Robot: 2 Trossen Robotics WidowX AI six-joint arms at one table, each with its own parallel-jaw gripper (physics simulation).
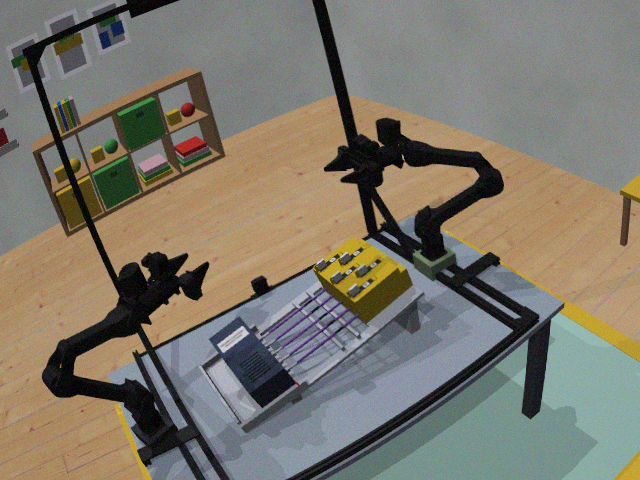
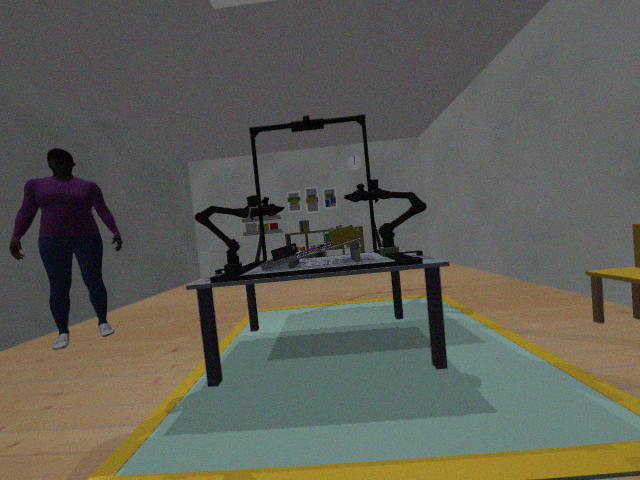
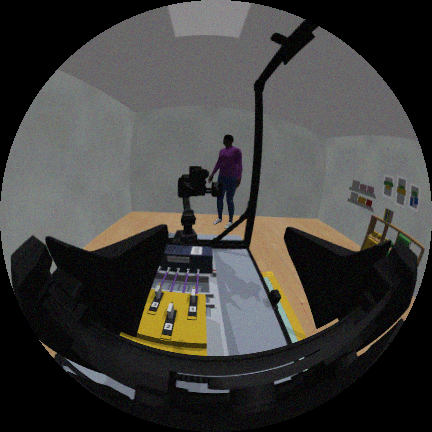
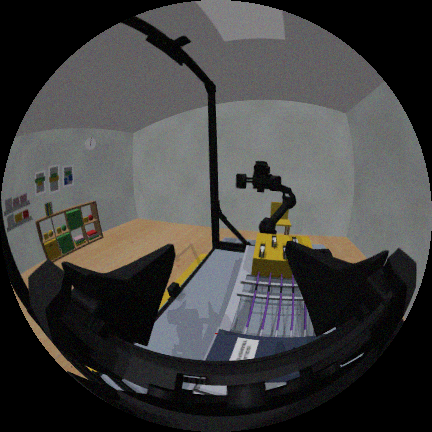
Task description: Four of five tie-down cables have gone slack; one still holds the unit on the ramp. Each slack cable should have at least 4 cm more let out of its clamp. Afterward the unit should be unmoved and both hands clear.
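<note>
The navy unit (image 1: 253, 361) (image 2: 284, 252) (image 3: 187, 257) (image 4: 280, 346) sits on the low end of the pale ramp (image 1: 223, 384) (image 3: 214, 305). Several purple cables (image 1: 310, 353) (image 3: 187, 281) run from it up to the yellow clamp block (image 1: 385, 294) (image 2: 343, 236) (image 3: 200, 330) (image 4: 272, 268). Grey clamp levers (image 1: 362, 268) (image 3: 170, 310) stand on the block. Which cables are slack I cannot tell. My left gripper (image 1: 334, 174) (image 2: 347, 196) (image 3: 228, 232) is open and empty, high above the block's end. My right gripper (image 1: 196, 259) (image 2: 282, 208) (image 4: 231, 249) is open and empty, raised near the unit's end.
Grey crossbars (image 1: 345, 321) lie across the ramp under the cables. A black frame (image 1: 338, 87) (image 3: 258, 150) (image 4: 213, 150) rises from the table (image 1: 392, 392). A small black block (image 1: 260, 285) is at the far edge. A person (image 2: 64, 211) (image 3: 228, 165) stands beyond the right arm.
</note>
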